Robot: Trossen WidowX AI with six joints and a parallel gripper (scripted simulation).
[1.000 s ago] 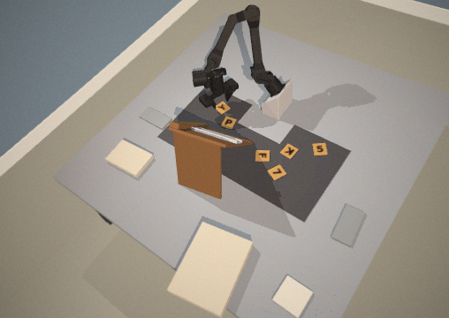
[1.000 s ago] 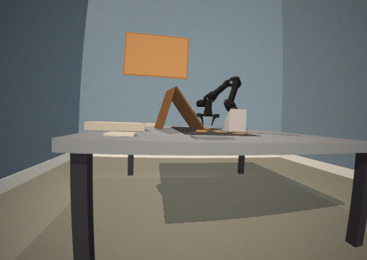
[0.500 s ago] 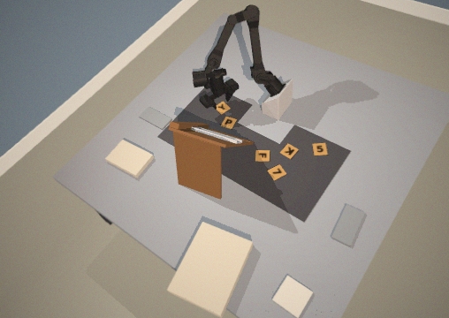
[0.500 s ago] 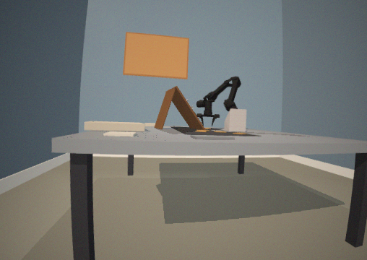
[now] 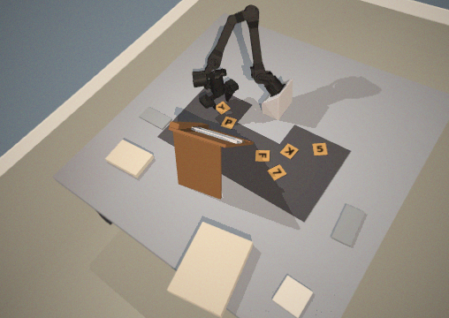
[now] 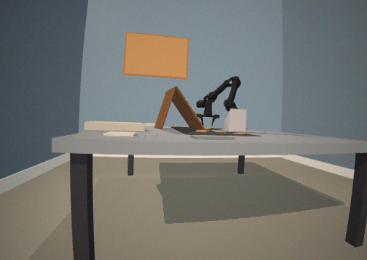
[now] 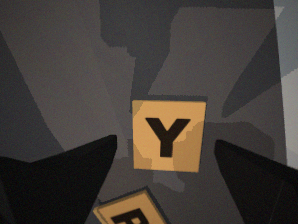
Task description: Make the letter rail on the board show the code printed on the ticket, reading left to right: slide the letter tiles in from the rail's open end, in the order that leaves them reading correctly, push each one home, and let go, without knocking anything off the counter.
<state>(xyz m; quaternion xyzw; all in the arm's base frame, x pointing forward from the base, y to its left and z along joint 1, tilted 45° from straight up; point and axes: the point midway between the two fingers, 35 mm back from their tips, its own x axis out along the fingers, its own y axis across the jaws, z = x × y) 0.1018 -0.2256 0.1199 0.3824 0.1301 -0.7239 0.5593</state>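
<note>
Right now the y tile is 2 cm below my gripper tip. Also, from my gripper tip: white ticket: 18 cm ahead, 17 cm to the left, 6 cm above; p tile: 8 cm to the left, 7 cm ahead, 2 cm below; dark mat: 22 cm to the left, 9 cm ahead, 2 cm below.
</note>
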